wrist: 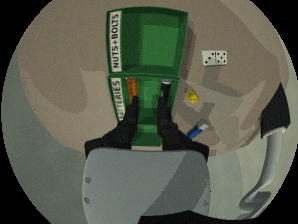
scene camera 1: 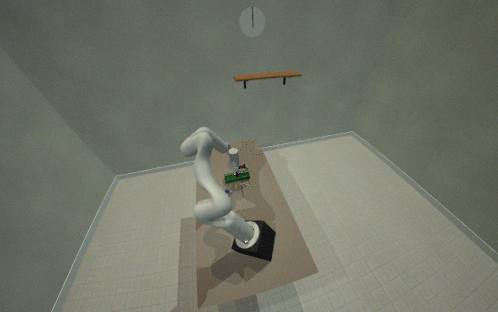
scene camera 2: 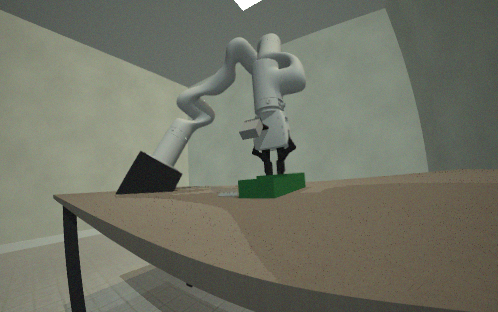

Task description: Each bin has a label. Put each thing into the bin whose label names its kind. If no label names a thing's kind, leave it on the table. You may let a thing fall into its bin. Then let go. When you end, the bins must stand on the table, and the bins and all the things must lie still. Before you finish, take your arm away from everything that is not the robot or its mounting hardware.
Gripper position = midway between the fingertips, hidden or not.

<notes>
In view: my gripper (scene camera 2: 275,175).
My gripper also shows in the wrist view (wrist: 148,104).
</notes>
